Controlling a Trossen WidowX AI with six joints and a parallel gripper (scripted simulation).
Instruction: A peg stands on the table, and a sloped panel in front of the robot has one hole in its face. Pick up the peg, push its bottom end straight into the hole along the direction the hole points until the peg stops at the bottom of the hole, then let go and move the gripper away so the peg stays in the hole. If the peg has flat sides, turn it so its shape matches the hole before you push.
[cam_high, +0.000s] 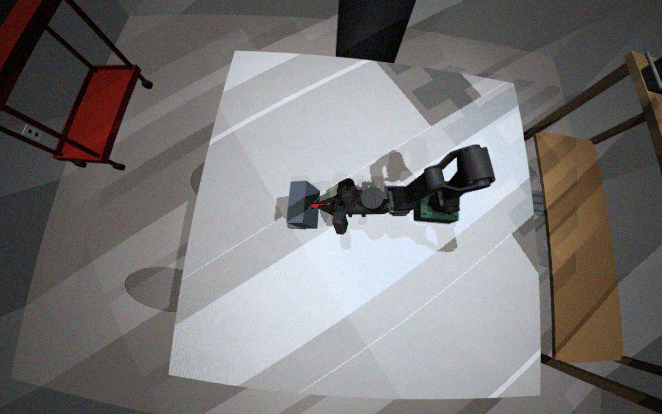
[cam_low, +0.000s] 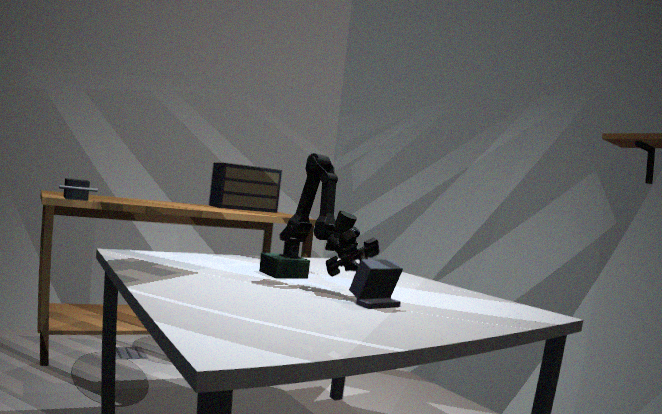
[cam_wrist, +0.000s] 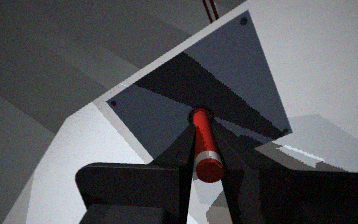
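Right now my gripper tip is 50 mm short of the panel, 20 mm above it and 10 mm to the right of it. From my gripper tip the other things lie so: round red peg 20 mm behind.
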